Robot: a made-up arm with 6 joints. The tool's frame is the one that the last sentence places.
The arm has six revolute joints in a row. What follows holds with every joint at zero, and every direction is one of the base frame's. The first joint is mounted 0.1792 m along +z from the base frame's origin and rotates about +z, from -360 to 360 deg. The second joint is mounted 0.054 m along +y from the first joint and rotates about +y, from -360 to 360 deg. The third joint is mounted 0.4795 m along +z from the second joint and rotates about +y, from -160 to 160 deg. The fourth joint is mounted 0.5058 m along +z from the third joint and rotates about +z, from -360 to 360 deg. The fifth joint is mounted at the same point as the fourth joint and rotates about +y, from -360 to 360 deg. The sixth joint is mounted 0.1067 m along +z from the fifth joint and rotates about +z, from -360 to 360 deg. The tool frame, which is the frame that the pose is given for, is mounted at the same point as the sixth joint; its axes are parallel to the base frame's.
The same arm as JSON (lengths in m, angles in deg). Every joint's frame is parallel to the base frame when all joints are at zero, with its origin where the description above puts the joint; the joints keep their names.
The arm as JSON. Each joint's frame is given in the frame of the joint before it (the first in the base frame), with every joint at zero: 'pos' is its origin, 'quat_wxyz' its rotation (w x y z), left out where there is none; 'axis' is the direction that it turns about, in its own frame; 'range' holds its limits. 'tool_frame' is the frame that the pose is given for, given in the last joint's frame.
{"length_unit": "m", "angle_unit": "deg", "joints": [{"joint": "joint 1", "pos": [0.0, 0.0, 0.1792], "axis": [0.0, 0.0, 1.0], "range": [-360.0, 360.0]}, {"joint": "joint 2", "pos": [0.0, 0.054, 0.0], "axis": [0.0, 1.0, 0.0], "range": [-360.0, 360.0]}, {"joint": "joint 3", "pos": [0.0, 0.0, 0.4795], "axis": [0.0, 1.0, 0.0], "range": [-160.0, 160.0]}, {"joint": "joint 4", "pos": [0.0, 0.0, 0.5058], "axis": [0.0, 0.0, 1.0], "range": [-360.0, 360.0]}, {"joint": "joint 5", "pos": [0.0, 0.0, 0.0], "axis": [0.0, 1.0, 0.0], "range": [-360.0, 360.0]}, {"joint": "joint 6", "pos": [0.0, 0.0, 0.1067], "axis": [0.0, 0.0, 1.0], "range": [-360.0, 360.0]}], "tool_frame": {"pos": [0.0, 0.0, 0.0]}}
